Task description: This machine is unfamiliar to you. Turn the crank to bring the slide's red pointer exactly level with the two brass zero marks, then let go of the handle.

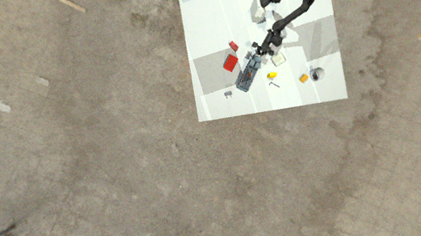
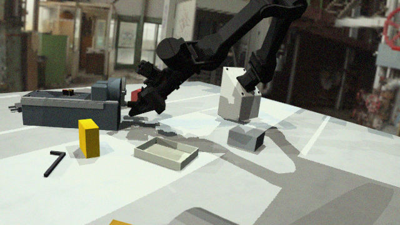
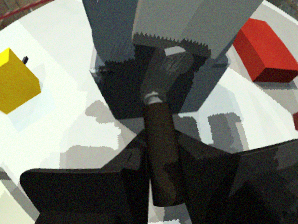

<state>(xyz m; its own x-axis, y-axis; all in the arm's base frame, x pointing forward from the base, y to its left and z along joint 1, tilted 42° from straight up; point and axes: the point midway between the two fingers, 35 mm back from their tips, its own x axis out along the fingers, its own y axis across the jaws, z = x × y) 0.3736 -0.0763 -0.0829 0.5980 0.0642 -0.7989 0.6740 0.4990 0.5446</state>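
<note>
Right now my gripper tip is 30 mm below the dark crank handle, 10 mm to the right of it and 10 mm past it. Round my gripper tip: red pointer: 130 mm ahead, 120 mm to the right, 50 mm above; shallow grey tray: 190 mm to the left, 50 mm ahead, 30 mm below; yellow block: 170 mm ahead, 80 mm to the left.
</note>
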